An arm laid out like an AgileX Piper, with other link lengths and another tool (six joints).
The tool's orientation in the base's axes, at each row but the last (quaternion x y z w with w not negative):
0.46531 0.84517 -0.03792 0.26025
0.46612 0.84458 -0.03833 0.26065
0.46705 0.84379 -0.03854 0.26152
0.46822 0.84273 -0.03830 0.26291
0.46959 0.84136 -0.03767 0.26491
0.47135 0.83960 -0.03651 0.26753
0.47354 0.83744 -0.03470 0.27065
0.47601 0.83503 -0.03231 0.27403
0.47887 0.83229 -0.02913 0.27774
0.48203 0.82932 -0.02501 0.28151
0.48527 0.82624 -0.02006 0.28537
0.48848 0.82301 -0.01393 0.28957
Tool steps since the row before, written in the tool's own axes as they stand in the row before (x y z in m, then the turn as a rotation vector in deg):
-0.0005 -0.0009 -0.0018 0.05 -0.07 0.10
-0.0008 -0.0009 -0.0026 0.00 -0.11 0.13
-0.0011 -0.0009 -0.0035 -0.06 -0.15 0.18
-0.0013 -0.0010 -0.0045 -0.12 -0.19 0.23
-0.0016 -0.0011 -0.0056 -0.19 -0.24 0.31
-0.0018 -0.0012 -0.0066 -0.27 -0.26 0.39
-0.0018 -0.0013 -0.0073 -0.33 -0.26 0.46
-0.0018 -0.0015 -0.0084 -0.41 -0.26 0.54
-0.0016 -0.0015 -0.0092 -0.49 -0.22 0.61
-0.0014 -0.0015 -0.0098 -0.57 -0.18 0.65
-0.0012 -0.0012 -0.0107 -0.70 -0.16 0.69
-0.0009 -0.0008 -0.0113 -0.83 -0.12 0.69
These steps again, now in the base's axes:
-0.0012 -0.0003 0.0016 -0.04 -0.03 -0.12
-0.0014 -0.0003 0.0025 -0.04 -0.10 -0.13
-0.0017 -0.0003 0.0034 -0.02 -0.19 -0.15
-0.0021 -0.0002 0.0043 -0.01 -0.27 -0.17
-0.0025 -0.0001 0.0054 0.01 -0.38 -0.22
-0.0030 0.0000 0.0063 0.06 -0.47 -0.25
-0.0034 0.0002 0.0068 0.12 -0.54 -0.28
-0.0041 0.0004 0.0077 0.18 -0.63 -0.31
-0.0046 0.0008 0.0082 0.28 -0.69 -0.32
-0.0050 0.0012 0.0086 0.36 -0.75 -0.31
-0.0054 0.0017 0.0092 0.44 -0.85 -0.27
-0.0056 0.0023 0.0096 0.52 -0.93 -0.20

